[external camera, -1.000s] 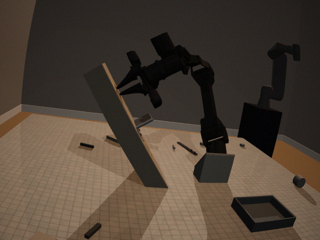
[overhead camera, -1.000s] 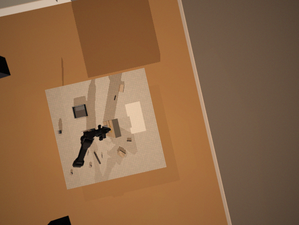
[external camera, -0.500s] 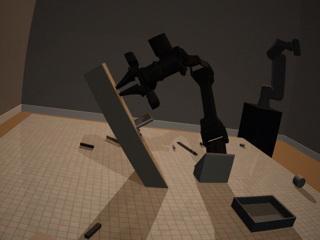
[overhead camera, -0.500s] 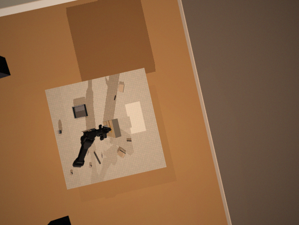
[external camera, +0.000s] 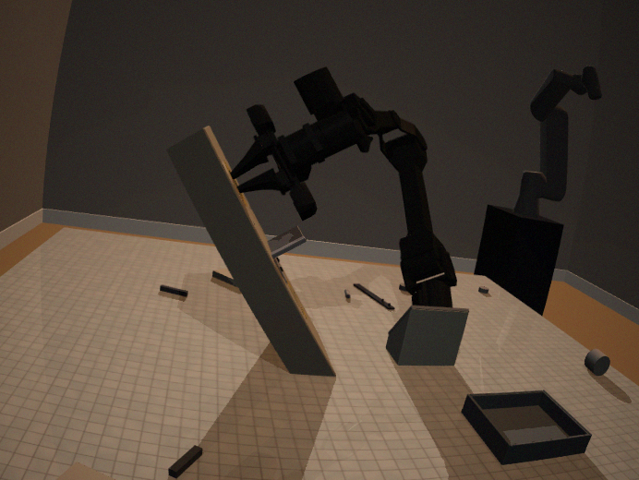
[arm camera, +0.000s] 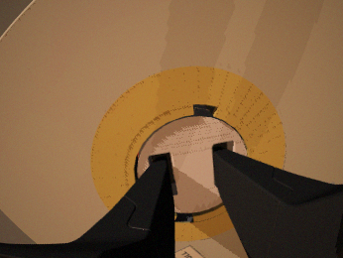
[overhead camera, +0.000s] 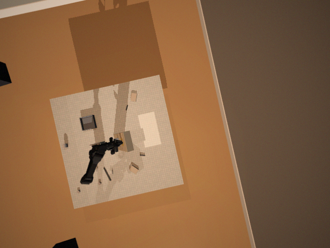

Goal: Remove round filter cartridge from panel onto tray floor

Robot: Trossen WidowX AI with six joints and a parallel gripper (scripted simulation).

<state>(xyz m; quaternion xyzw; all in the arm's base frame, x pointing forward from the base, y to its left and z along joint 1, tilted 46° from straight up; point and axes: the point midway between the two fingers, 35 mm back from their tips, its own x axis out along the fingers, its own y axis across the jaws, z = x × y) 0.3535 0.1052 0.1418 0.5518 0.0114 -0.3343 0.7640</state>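
The round filter cartridge lies 1 cm ahead of my gripper tip and 1 cm below it. The rest, counted from my gripper tip: service panel (4 cm behind, 8 cm below); dark bracket (9 cm behind, 1 cm to the left, 9 cm below); dark square tray (41 cm behind, 32 cm to the left, 25 cm below).
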